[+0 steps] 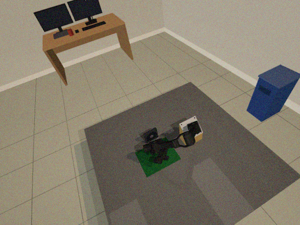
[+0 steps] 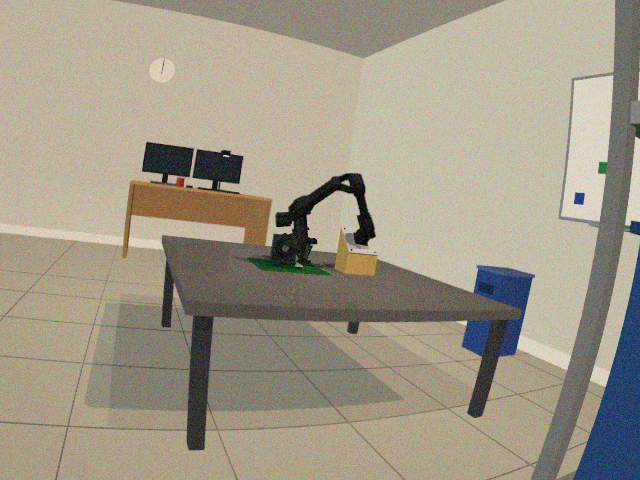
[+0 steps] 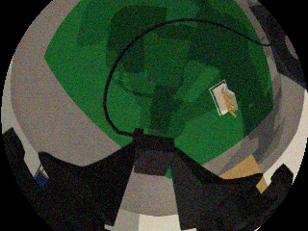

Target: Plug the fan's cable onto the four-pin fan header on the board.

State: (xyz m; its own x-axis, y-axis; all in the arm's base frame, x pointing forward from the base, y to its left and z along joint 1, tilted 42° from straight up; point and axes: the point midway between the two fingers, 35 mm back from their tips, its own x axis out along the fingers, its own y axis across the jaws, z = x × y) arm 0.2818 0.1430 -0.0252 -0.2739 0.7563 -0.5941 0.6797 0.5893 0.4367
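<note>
Now: gripper tip 8 cm to the left of the white four-pin fan header, 3 cm above it and 1 cm past it. Also, from my gripper tip: black fan 23 cm to the right, 3 cm ahead, 2 cm above; green board 6 cm to the right, 5 cm below, 5 cm ahead; dark fan plug 1 cm to the left, 1 cm behind.
</note>
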